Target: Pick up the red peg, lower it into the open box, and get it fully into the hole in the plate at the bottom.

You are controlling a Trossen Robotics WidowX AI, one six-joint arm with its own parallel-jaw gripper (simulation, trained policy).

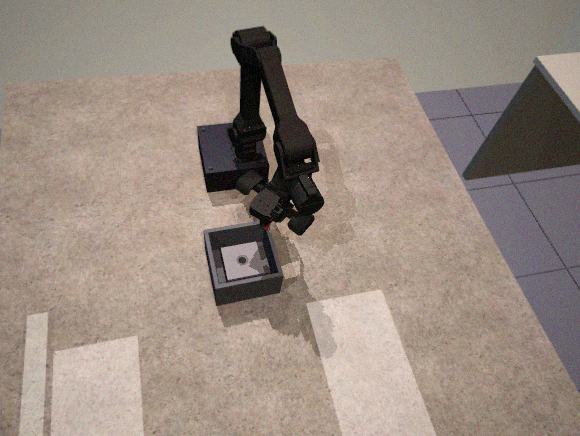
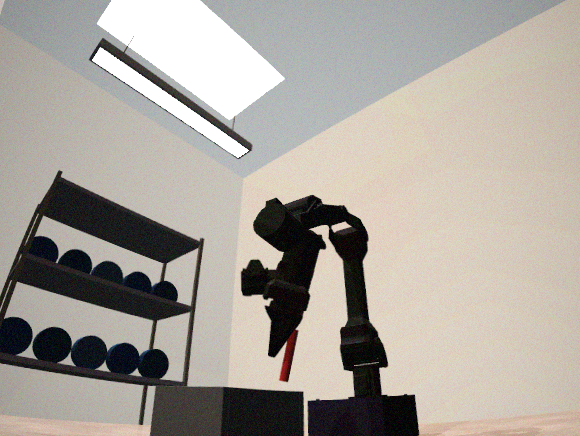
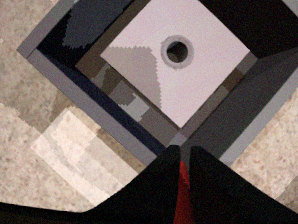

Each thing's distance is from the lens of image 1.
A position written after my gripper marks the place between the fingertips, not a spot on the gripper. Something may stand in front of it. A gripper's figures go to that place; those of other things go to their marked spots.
my gripper (image 1: 263, 225): 111 cm
box (image 1: 216, 238): 119 cm
plate (image 1: 242, 261): 119 cm
